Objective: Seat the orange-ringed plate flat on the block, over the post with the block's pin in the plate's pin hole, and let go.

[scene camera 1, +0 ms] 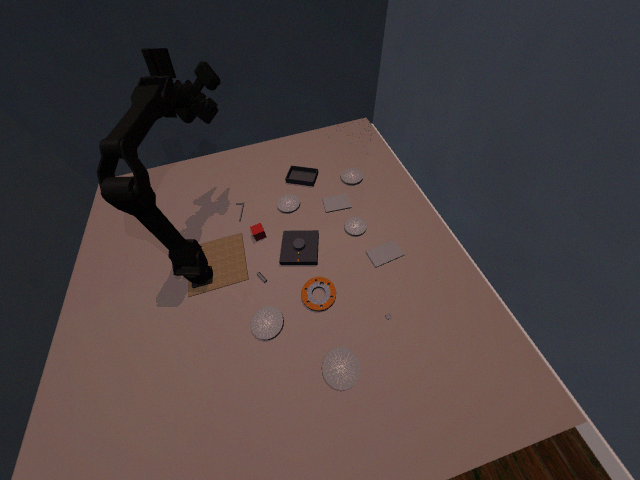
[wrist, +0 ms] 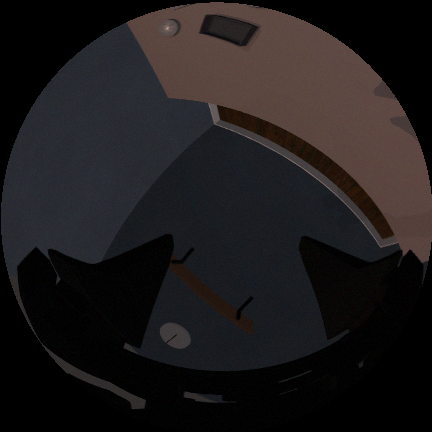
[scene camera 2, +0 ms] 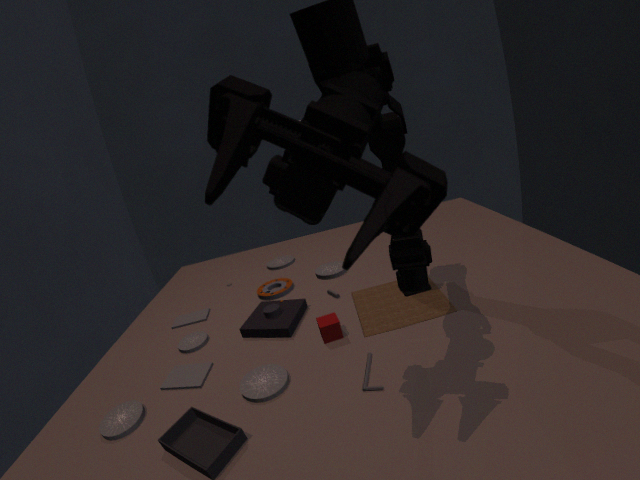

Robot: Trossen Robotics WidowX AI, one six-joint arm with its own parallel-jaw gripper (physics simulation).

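Where they show: gripper, fingertip midpoint: [scene camera 1: 211, 92] [wrist: 239, 242] [scene camera 2: 275, 232]; arm's base, link origin: [scene camera 1: 202, 277] [scene camera 2: 414, 286].
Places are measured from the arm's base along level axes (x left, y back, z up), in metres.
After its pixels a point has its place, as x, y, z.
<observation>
The orange-ringed plate [scene camera 1: 314, 307] @[-0.208, -0.333, 0.010] [scene camera 2: 260, 290] @[-0.162, -0.398, 0.011] lies flat on the table, apart from the block; it has a large central opening and small holes around it. The dark square block [scene camera 1: 287, 256] @[-0.022, -0.290, 0.021] [scene camera 2: 258, 323] @[0.039, -0.369, 0.021] has a round grey post [scene camera 1: 298, 243] @[0.007, -0.336, 0.037] [scene camera 2: 271, 309] @[0.015, -0.336, 0.037] standing up from its top. A tiny yellow spot, perhaps the pin, shows beside the post in scene view 1. My gripper [scene camera 1: 214, 100] @[0.476, -0.189, 0.329] [scene camera 2: 278, 233] @[0.476, -0.189, 0.329] [wrist: 239, 242] @[0.476, -0.189, 0.329] is open and empty, high above the table and away from plate and block. Neither plate nor block shows in the wrist view.
A red cube [scene camera 1: 257, 231] @[0.098, -0.209, 0.037] [scene camera 2: 329, 328] @[0.130, -0.207, 0.030], a small grey cylinder [scene camera 1: 262, 277] @[-0.065, -0.196, 0.008] and a wooden mat [scene camera 1: 233, 258] @[0.040, -0.107, -0.001] [scene camera 2: 373, 317] @[0.081, -0.116, -0.001] are near the block. An L-shaped key [scene camera 1: 241, 212] @[0.236, -0.154, 0.002], a black tray [scene camera 1: 301, 176] @[0.355, -0.422, 0.000] [wrist: 228, 31] @[0.361, -0.427, 0.000], flat grey tiles and several pale domed discs lie around.
</observation>
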